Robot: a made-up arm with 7 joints.
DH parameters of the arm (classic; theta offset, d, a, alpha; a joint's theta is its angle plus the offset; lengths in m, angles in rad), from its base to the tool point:
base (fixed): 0.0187 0 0.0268 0
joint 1: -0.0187 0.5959 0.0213 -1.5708
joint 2: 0 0.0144 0.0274 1.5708
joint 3: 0 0.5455 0.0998 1.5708
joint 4: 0 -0.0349 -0.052 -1.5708
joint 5: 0 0.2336 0.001 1.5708
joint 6: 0 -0.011 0.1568 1.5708
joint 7: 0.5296 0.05 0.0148 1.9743
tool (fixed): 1.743 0.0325 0 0
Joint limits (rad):
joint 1: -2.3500..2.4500
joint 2: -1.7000..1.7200
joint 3: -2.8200..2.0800
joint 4: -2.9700..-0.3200
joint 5: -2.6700..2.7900
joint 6: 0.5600..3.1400
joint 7: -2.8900..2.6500
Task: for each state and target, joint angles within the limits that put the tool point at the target. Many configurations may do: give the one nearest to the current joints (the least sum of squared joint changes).
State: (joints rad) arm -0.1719 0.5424 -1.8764 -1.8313 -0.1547 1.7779 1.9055
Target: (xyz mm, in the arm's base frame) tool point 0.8 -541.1 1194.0
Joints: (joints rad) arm -0.5427 0.4767 -1.7932 -1.5305 -0.1800 1.9286 1.8275
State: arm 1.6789 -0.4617 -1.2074 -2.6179 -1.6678 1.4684 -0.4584
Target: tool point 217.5 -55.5 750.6
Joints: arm 1.5037 -0.5857 -1.3495 -2.9147 -1.6276 1.3567 -0.4820
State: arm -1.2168 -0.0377 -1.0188 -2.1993 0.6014 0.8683 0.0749
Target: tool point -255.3 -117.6 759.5
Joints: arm -1.8568 0.1656 -1.4988 -2.5963 0.3458 1.1273 0.1816
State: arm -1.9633 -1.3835 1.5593 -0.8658 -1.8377 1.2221 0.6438
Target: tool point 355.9 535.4 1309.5
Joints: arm -1.7056 -0.8596 1.3383 -0.6078 -1.9127 1.2036 0.6595
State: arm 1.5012 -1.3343 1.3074 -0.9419 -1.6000 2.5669 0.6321
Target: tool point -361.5 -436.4 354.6
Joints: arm 1.5767 -1.6395 1.6822 -1.7182 -1.9778 2.9393 0.5597
